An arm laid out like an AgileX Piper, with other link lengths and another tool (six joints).
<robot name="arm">
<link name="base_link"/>
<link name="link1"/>
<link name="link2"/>
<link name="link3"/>
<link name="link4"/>
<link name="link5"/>
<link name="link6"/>
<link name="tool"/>
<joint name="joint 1" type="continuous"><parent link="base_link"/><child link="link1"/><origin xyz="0 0 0.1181" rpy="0 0 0"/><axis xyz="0 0 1"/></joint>
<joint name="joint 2" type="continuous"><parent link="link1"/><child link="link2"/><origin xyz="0 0 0" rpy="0 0 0"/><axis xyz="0 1 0"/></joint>
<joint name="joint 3" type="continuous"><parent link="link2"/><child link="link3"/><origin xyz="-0.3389 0 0.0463" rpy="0 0 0"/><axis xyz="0 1 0"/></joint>
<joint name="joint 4" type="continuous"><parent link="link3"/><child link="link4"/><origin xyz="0.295 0 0.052" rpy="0 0 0"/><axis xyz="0.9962 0 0.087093"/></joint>
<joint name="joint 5" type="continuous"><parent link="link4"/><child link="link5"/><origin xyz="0 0 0" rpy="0 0 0"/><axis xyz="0 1 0"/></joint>
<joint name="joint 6" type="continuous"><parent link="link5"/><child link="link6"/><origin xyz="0.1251 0 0.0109" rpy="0 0 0"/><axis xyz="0.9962 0 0.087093"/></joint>
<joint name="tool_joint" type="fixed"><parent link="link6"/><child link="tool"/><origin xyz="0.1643 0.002 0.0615" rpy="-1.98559 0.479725 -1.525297"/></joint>
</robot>
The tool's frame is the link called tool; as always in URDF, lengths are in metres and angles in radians. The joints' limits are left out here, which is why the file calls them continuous.
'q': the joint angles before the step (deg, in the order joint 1, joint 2, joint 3, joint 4, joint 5, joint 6). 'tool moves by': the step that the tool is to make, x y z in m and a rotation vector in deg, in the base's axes. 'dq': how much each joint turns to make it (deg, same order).
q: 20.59, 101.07, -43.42, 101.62, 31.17, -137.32
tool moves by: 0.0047, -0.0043, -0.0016, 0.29, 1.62, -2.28
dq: 0.00, -0.14, 0.01, 0.00, -1.01, 2.69
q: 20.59, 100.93, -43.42, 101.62, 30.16, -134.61
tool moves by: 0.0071, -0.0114, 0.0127, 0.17, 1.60, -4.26
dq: -0.01, -2.91, -0.01, -3.40, -2.84, 8.17
